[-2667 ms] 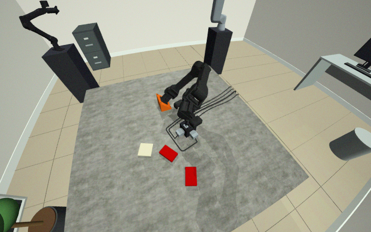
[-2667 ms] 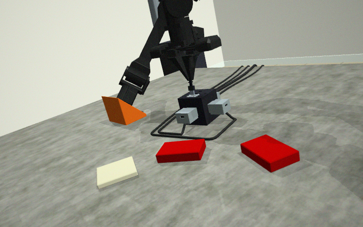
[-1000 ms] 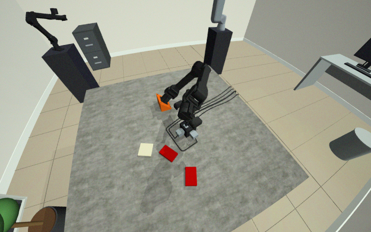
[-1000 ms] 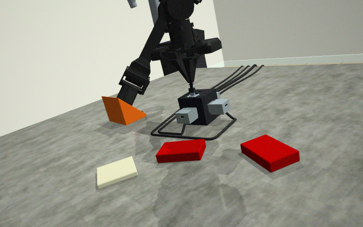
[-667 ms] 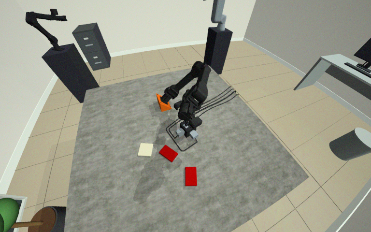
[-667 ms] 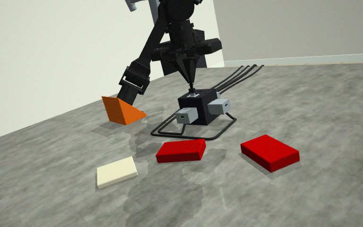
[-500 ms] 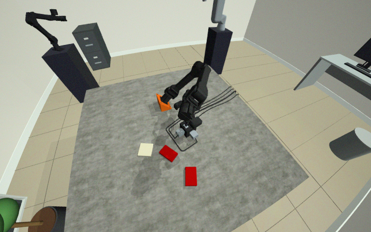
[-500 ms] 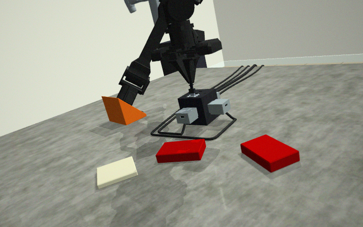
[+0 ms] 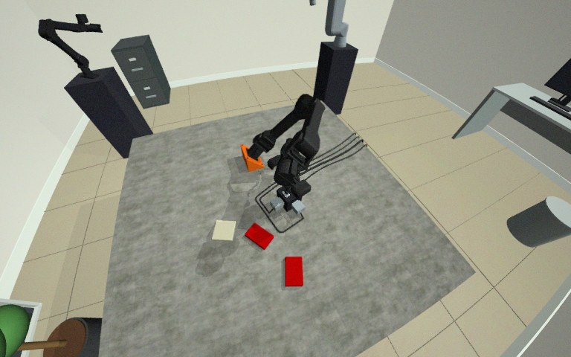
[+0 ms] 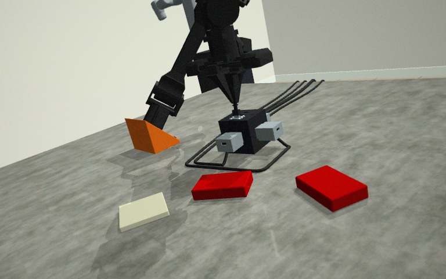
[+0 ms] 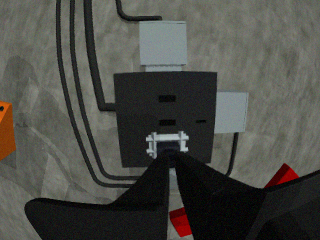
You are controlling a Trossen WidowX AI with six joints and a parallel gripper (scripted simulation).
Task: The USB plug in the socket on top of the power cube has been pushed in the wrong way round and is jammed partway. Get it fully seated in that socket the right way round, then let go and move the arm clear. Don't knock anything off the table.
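The black USB plug lies 20 mm below my gripper tip. From my gripper tip the other things lie so: USB socket 40 mm below; then cream block 280 mm to the right, 100 mm below, 50 mm ahead.
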